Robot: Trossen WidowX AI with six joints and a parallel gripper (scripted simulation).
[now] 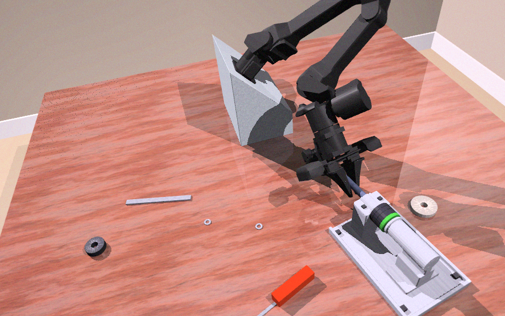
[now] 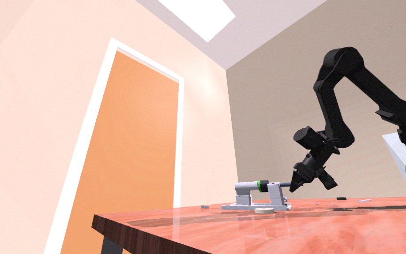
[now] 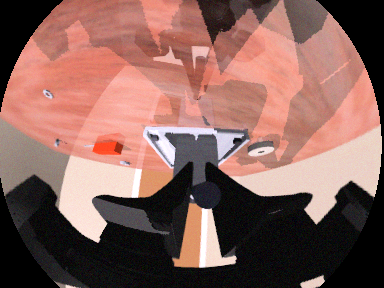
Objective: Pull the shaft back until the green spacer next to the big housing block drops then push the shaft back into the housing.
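My gripper tip is now 100 mm short of the green spacer, 30 mm to the right of it and 20 mm below it. Round my gripper tip: black spacer (90 mm ahead, 30 mm to the left, 20 mm above); then dark shaft (30 mm ahead, 20 mm above, 10 mm to the left); then red-handled tool (220 mm to the right, 170 mm ahead, 50 mm below).
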